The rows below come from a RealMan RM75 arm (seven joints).
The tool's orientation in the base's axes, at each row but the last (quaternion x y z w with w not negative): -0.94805, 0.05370, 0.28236, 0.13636; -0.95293, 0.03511, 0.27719, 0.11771; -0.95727, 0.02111, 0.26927, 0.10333; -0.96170, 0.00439, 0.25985, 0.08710
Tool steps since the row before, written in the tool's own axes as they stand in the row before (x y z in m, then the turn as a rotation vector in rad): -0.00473, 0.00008, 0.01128, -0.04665, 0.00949, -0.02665; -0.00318, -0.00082, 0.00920, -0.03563, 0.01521, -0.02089; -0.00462, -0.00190, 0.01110, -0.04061, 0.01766, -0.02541; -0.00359, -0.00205, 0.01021, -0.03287, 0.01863, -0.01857
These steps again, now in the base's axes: -0.00984, 0.00330, -0.00648, -0.02676, -0.01562, 0.04490; -0.00736, 0.00304, -0.00566, -0.02121, -0.01978, 0.03310; -0.00944, 0.00411, -0.00650, -0.02339, -0.02320, 0.03900; -0.00809, 0.00362, -0.00654, -0.02016, -0.02271, 0.02916
